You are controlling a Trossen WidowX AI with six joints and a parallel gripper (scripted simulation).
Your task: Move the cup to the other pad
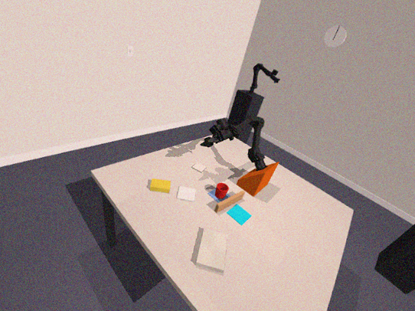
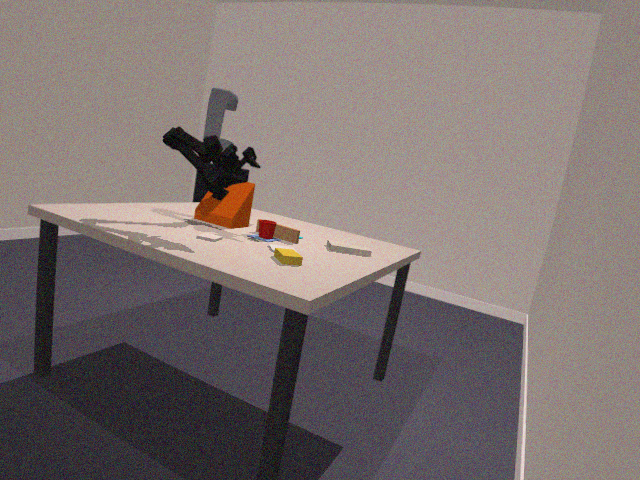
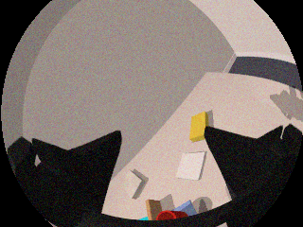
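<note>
My gripper tip is 50 mm past the red cup, 190 mm to the right of it and 230 mm above it. The rest, counted from my gripper tip: yellow block 240 mm ahead, 20 mm to the right, 260 mm below; then blue pad 50 mm behind, 190 mm to the left, 280 mm below; then small white tile 100 mm behind, 80 mm to the right, 270 mm below.
</note>
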